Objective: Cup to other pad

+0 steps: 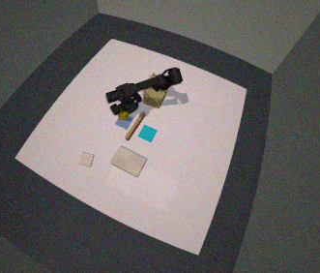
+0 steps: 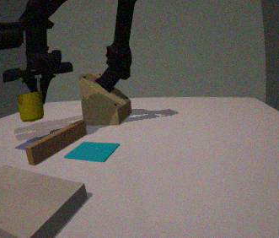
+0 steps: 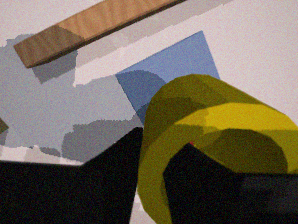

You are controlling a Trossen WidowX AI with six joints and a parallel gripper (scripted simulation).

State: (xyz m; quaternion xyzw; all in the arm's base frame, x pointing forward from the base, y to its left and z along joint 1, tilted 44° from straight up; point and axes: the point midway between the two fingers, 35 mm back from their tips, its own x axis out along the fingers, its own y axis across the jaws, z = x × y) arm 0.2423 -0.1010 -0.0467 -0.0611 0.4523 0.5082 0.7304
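My gripper tip is 2 cm to the left of the yellow cup and 2 cm short of it. Also, from my gripper tip: blue pad 11 cm below, 2 cm to the right, 2 cm ahead; red marble 3 cm to the right, 2 cm below, 1 cm ahead; wooden bar 9 cm below, 7 cm to the left, 4 cm ahead.
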